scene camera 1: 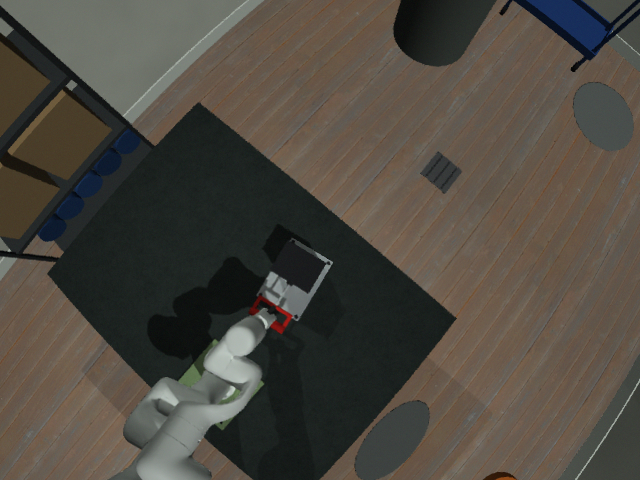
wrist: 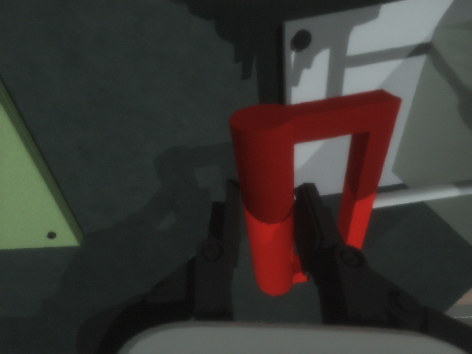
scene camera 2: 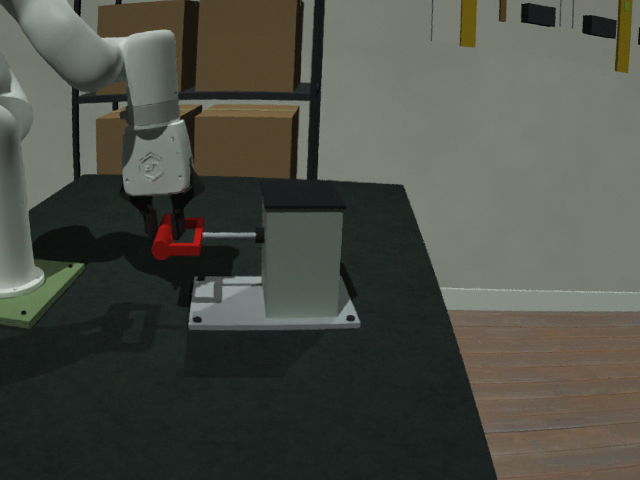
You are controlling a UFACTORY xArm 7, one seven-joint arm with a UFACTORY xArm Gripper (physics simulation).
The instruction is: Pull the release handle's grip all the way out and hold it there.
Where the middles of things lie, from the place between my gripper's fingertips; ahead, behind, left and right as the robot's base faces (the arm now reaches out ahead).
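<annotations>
With the base plate (scene camera 2: pixel 218 302) in sight, I find my hand 160 mm short of it and 10 mm to the left of it, and my hand is also 100 mm above the plate.
</annotations>
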